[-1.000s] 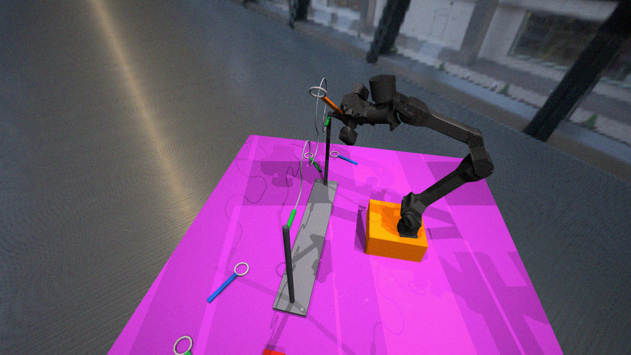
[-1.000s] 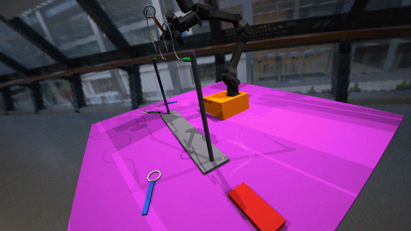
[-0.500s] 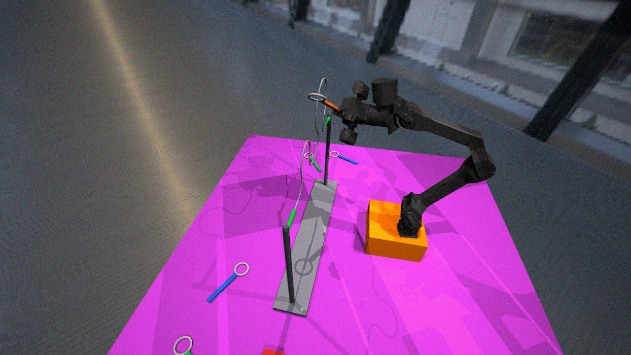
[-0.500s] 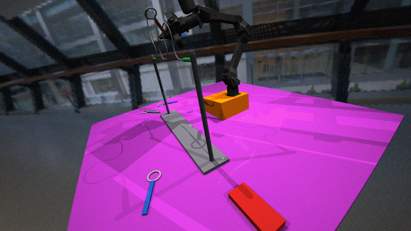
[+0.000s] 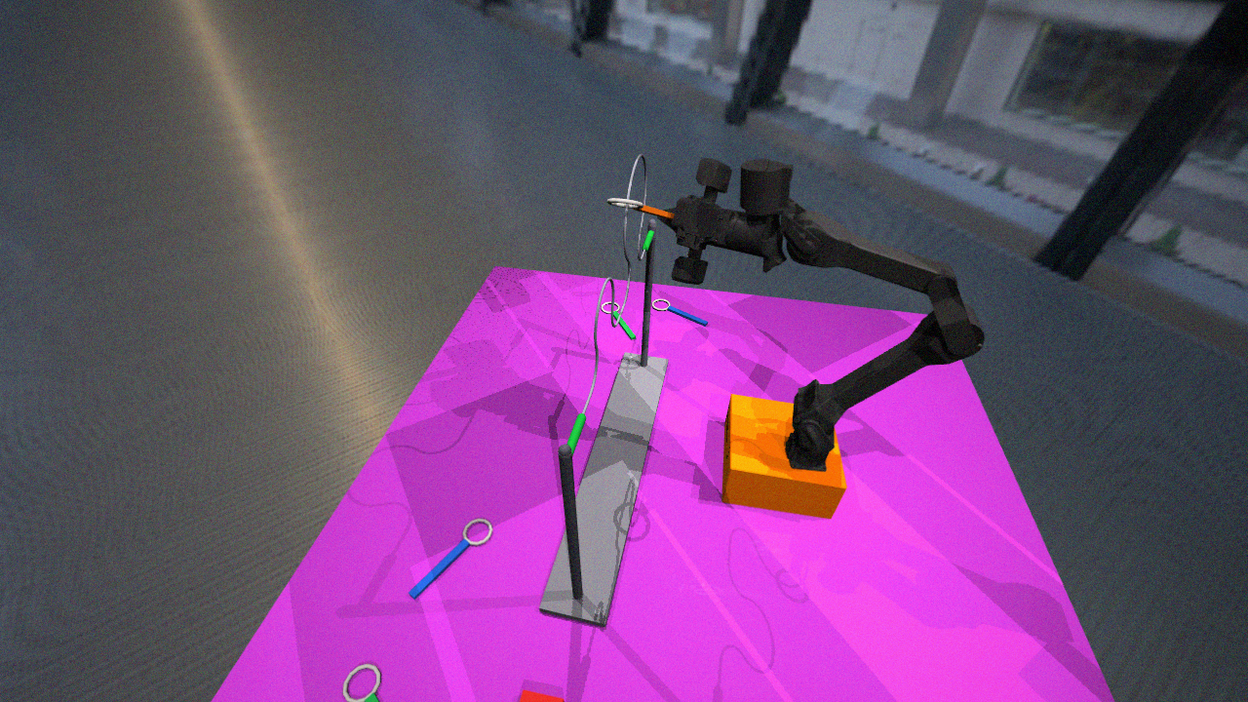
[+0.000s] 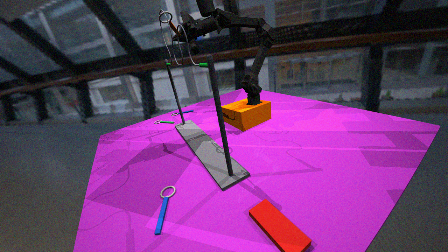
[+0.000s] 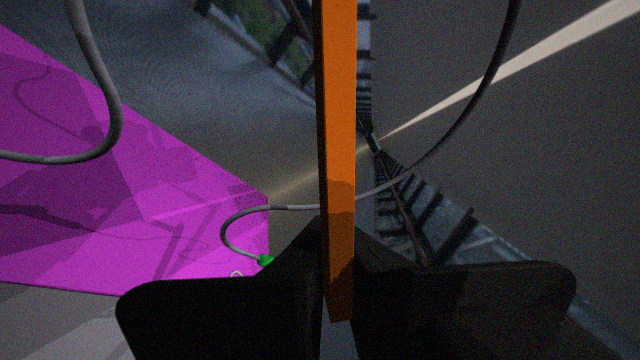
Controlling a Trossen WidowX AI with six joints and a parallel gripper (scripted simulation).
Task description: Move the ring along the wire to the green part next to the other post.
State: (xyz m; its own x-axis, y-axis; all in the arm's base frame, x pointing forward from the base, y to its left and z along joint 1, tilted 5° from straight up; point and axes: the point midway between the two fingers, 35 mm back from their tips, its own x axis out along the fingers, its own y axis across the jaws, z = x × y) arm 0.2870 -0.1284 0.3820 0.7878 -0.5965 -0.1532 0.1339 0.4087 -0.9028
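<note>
The ring with orange handle lies 8 cm to the left of my gripper tip, 5 cm above it and 2 cm ahead of it. The rest, counted from my gripper tip: red block: 65 cm to the left, 47 cm below, 12 cm ahead; then ring with blue handle: 47 cm below, 37 cm to the left, 31 cm ahead.
</note>
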